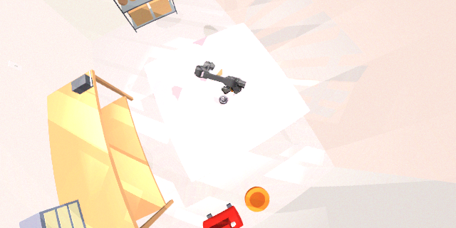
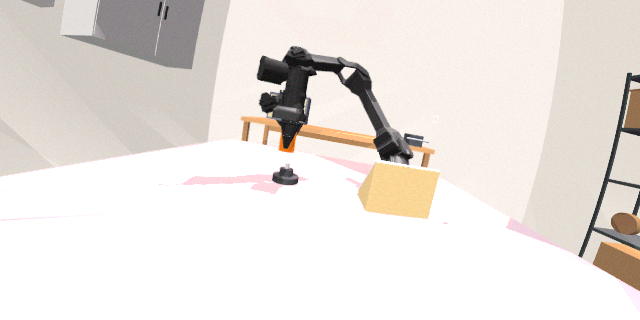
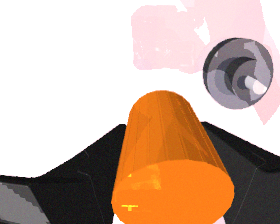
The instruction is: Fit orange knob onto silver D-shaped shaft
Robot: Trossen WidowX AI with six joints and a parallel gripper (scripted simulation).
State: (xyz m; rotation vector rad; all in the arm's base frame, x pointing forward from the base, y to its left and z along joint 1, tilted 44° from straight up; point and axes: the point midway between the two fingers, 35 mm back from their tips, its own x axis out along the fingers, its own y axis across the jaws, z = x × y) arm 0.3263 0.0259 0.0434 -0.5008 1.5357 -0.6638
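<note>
My gripper tip is now 100 mm to the left of the dark round pedestal and 90 mm above it. Round my gripper tip: orange knob (30 mm above).
</note>
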